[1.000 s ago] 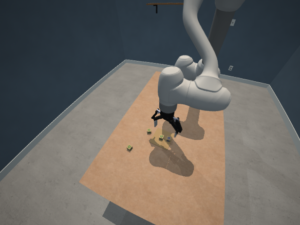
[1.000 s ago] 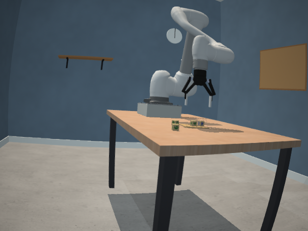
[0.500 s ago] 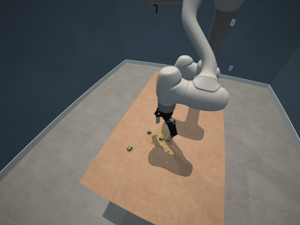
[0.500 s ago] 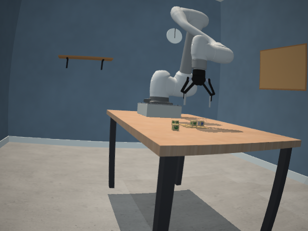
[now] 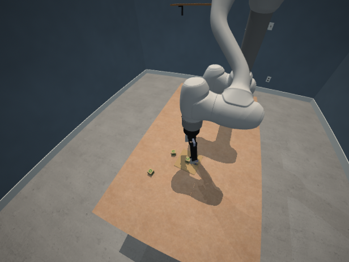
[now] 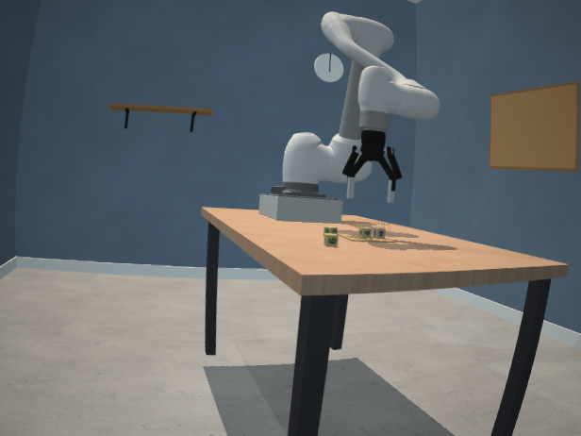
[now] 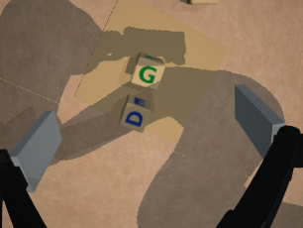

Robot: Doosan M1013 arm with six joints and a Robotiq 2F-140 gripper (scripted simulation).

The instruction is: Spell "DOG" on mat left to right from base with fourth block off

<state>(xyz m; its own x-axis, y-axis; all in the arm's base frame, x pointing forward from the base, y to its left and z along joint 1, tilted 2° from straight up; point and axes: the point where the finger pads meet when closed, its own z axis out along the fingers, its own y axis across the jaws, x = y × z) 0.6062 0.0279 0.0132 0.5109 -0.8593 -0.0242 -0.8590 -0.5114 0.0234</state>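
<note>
Right now the G block is 110 mm below my hand and 10 mm to the right of it. The rest, counted from my hand: D block (110 mm below, 50 mm to the left, 10 mm behind); then tan mat (120 mm below).
</note>
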